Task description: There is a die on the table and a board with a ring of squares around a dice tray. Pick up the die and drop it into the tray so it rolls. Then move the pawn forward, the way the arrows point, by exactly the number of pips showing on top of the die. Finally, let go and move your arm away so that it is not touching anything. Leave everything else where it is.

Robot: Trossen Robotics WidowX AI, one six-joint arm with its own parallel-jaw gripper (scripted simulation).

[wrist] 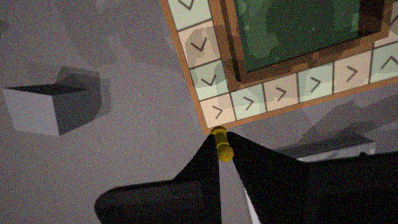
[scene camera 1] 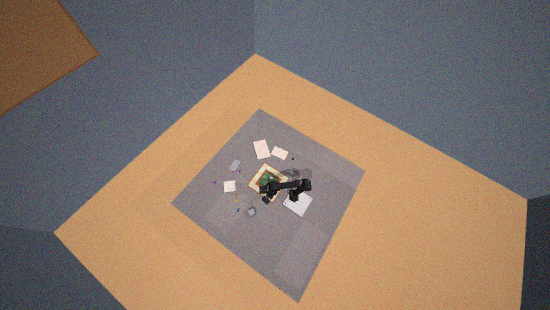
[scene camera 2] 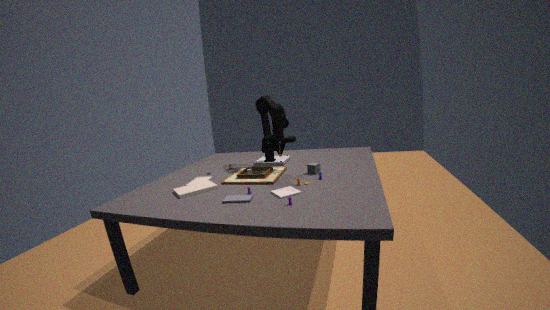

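Note:
There's a yellow pawn being carried by my gripper (wrist: 220, 138).

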